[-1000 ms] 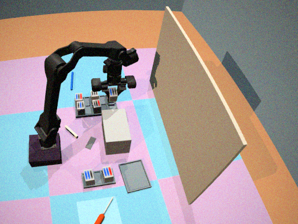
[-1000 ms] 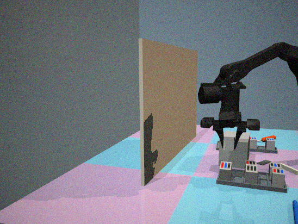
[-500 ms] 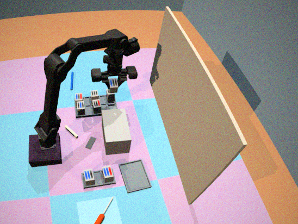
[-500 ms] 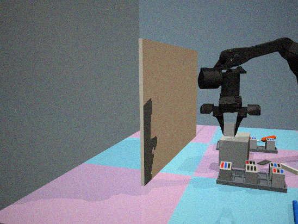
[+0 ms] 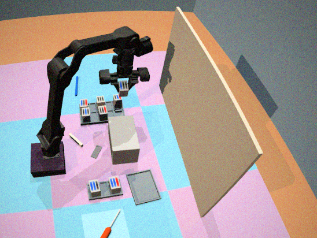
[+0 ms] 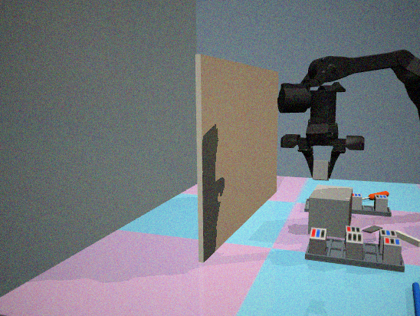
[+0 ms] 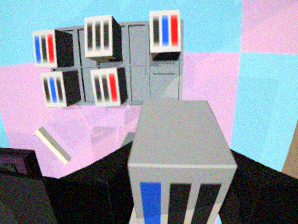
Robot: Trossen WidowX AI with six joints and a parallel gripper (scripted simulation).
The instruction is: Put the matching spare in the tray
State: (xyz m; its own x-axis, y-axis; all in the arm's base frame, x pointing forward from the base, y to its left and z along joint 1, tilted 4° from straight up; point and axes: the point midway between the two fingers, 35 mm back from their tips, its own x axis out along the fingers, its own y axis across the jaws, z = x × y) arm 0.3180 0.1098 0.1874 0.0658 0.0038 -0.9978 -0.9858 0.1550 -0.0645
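Now: the grey tray 340 mm to the right of my gripper tip, 160 mm below it and 30 mm behind it. The rest, counted from my gripper tip: mounted unit: 130 mm to the right, 120 mm below, 40 mm behind; short bar: 220 mm behind, 160 mm below, 60 mm to the right; tall board: 200 mm ahead, 190 mm to the right, 60 mm above.
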